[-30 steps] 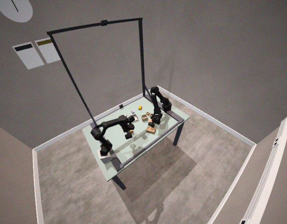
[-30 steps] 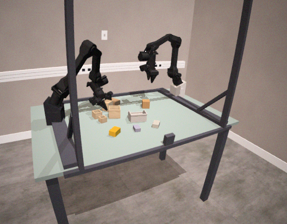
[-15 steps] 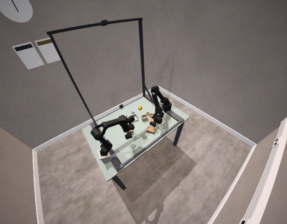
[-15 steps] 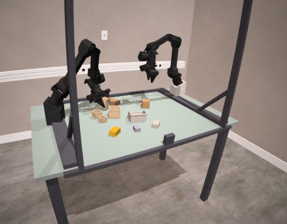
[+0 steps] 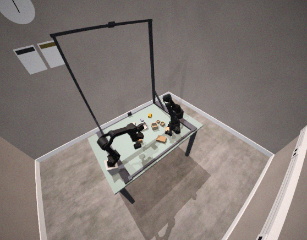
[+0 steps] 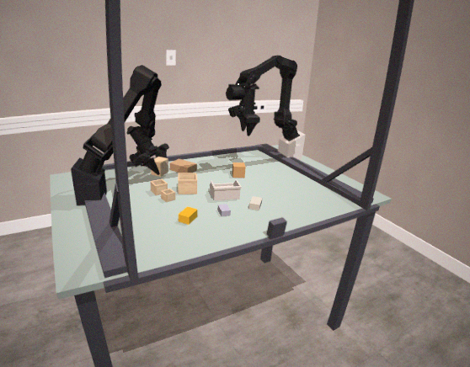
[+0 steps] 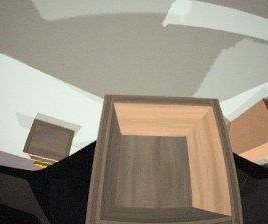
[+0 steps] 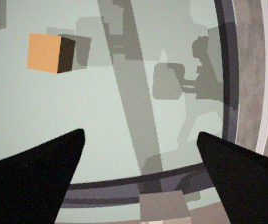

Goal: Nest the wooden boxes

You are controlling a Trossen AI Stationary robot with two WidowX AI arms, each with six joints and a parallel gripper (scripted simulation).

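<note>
My left hand is 120 mm to the left of the flat brown box, 40 mm above it and 20 mm short of it. From my left hand the other things lie so: cream block (400 mm behind, 190 mm to the right, 40 mm below); orange cube (300 mm to the right, 150 mm behind, 30 mm below); purple block (380 mm behind, 70 mm to the right, 40 mm below).
</note>
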